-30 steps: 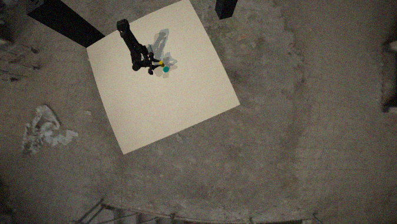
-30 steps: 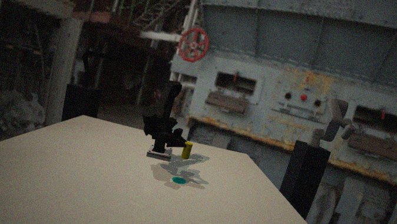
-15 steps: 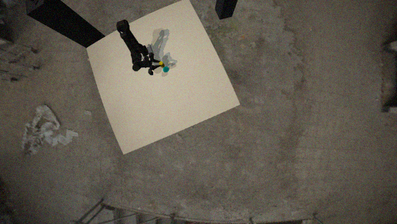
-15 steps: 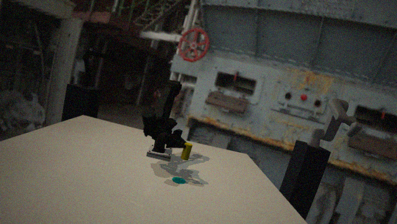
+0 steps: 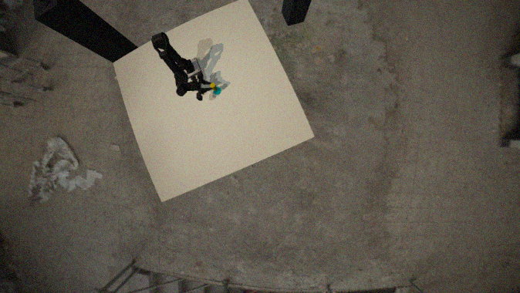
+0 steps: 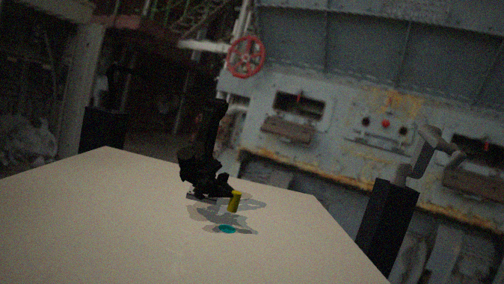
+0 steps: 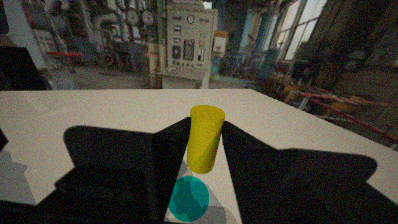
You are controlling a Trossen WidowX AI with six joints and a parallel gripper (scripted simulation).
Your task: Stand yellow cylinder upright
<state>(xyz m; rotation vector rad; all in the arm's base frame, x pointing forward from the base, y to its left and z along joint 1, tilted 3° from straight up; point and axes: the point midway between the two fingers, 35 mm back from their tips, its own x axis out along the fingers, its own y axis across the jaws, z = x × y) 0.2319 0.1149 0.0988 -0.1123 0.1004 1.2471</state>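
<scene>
Now: the cyan circle 13 cm below my gripper tip and 1 cm behind it. From my gripper tip the other things lie so: yellow tall cylinder: 2 cm below.
</scene>
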